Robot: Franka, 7 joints.
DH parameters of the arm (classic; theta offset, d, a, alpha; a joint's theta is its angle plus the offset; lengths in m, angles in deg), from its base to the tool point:
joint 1: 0 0.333 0 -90
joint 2: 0 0 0 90
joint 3: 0 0.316 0.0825 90
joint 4: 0 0 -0.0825 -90
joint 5: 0 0.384 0 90
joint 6: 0 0 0.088 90
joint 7: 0 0.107 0 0
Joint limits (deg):
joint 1: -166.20..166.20
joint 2: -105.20..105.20
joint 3: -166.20..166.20
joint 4: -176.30..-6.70
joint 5: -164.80..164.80
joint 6: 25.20..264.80
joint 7: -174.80..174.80
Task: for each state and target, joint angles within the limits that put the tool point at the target. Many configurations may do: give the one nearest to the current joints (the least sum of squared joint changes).
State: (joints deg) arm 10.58 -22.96 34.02 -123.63 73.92 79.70 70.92
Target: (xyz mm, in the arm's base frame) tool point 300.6 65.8 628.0
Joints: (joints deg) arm -9.59 -42.19 -0.12 -134.99 64.24 72.42 70.92
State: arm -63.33 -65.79 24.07 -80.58 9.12 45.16 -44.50
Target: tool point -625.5 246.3 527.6
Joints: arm -20.10 -105.20 2.18 -37.01 1.04 54.90 -44.50
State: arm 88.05 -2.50 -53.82 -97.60 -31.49 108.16 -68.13
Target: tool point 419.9 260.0 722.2
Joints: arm 88.67 -21.71 -42.01 -96.95 -29.32 100.81 -68.13
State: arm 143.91 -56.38 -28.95 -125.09 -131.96 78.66 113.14
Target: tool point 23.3 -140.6 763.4
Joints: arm 139.65 -98.95 23.95 -150.65 -135.00 63.95 113.14
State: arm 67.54 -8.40 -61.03 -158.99 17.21 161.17 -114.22
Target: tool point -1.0 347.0 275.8
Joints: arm 110.70 -19.63 -21.52 -167.21 12.97 155.48 -114.22
